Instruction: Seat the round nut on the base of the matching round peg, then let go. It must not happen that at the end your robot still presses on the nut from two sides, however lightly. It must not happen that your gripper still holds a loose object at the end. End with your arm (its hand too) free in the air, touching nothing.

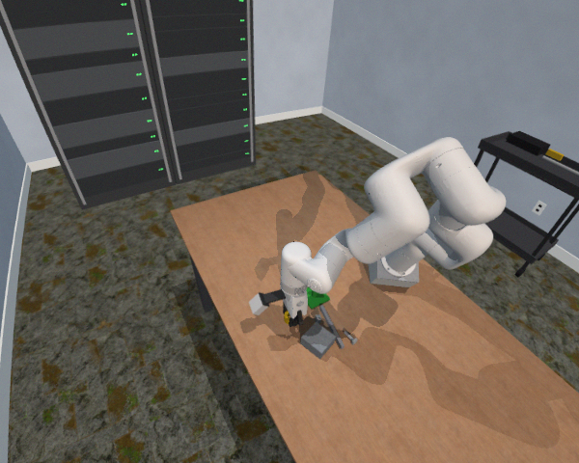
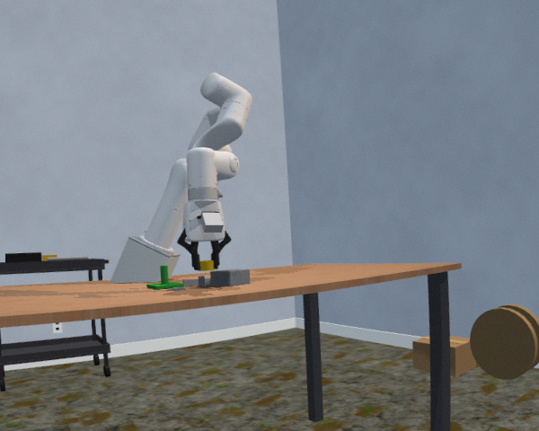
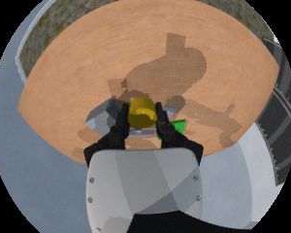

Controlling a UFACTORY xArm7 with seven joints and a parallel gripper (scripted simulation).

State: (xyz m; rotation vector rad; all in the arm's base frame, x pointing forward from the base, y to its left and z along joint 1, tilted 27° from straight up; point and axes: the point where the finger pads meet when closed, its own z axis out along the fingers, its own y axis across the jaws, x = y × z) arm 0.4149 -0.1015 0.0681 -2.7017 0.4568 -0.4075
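Now: hand 7 cm past the grey square, 4 cm to the left of it and 7 cm above it. The rest, counted from my hand: grey bar 10 cm behind, 8 cm to the left, 6 cm below; grey block 3 cm behind, 10 cm to the left, 5 cm below; bolt 13 cm behind, 16 cm to the left, 6 cm below.
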